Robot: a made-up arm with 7 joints. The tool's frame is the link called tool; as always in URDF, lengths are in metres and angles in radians.
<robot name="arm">
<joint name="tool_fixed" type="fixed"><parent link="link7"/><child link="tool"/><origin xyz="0 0 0" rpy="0 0 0"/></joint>
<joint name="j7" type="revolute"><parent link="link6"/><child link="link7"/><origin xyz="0.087 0 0" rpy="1.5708 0 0"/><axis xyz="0 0 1"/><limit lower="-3.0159" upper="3.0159"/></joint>
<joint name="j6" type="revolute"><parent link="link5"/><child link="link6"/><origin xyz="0 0 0" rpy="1.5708 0 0"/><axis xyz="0 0 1"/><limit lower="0.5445" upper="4.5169"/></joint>
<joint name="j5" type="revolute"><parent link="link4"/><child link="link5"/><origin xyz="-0.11 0.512 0" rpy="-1.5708 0 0"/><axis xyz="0 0 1"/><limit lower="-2.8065" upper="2.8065"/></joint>
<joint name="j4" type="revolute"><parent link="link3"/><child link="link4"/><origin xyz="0.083 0 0" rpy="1.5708 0 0"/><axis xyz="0 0 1"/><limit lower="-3.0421" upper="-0.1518"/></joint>
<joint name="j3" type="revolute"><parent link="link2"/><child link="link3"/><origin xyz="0 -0.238 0" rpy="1.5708 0 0"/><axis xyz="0 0 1"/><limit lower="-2.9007" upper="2.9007"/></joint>
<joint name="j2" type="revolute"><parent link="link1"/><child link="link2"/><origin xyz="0 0 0" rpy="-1.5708 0 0"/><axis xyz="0 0 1"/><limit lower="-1.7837" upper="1.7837"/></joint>
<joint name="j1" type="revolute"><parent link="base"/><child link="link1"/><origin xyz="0 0 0.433" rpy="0 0 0"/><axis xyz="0 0 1"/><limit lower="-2.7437" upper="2.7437"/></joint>
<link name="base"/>
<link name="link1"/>
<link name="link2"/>
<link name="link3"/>
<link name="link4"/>
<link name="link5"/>
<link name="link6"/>
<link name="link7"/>
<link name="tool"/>
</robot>
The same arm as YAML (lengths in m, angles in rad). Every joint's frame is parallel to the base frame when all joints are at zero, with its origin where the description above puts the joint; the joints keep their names.
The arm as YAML. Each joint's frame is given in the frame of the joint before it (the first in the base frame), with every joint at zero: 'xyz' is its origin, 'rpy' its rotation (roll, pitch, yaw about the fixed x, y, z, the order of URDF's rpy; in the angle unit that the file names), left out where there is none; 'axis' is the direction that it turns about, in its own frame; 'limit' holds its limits. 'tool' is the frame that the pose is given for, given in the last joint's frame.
units:
  length: m
  angle: rad
joints:
  - name: j1
    type: revolute
    origin:
      xyz: [0.0, 0.0, 0.433]
    axis: "+z"
    limit:
      lower: -2.7437
      upper: 2.7437
  - name: j2
    type: revolute
    origin:
      xyz: [0.0, 0.0, 0.0]
    axis: "+y"
    limit:
      lower: -1.7837
      upper: 1.7837
  - name: j3
    type: revolute
    origin:
      xyz: [0.0, 0.0, 0.238]
    axis: "+z"
    limit:
      lower: -2.9007
      upper: 2.9007
  - name: j4
    type: revolute
    origin:
      xyz: [0.083, 0.0, 0.0]
    axis: "-y"
    limit:
      lower: -3.0421
      upper: -0.1518
  - name: j5
    type: revolute
    origin:
      xyz: [-0.11, 0.0, 0.512]
    axis: "+z"
    limit:
      lower: -2.8065
      upper: 2.8065
  - name: j6
    type: revolute
    origin:
      xyz: [0.0, 0.0, 0.0]
    axis: "-y"
    limit:
      lower: 0.5445
      upper: 4.5169
  - name: j7
    type: revolute
    origin:
      xyz: [0.087, 0.0, 0.0]
    axis: "-z"
    limit:
      lower: -3.0159
      upper: 3.0159
tool:
  origin:
    xyz: [0.0, 0.0, 0.0]
    rpy: [-3.1416, 0.0, 0.0]

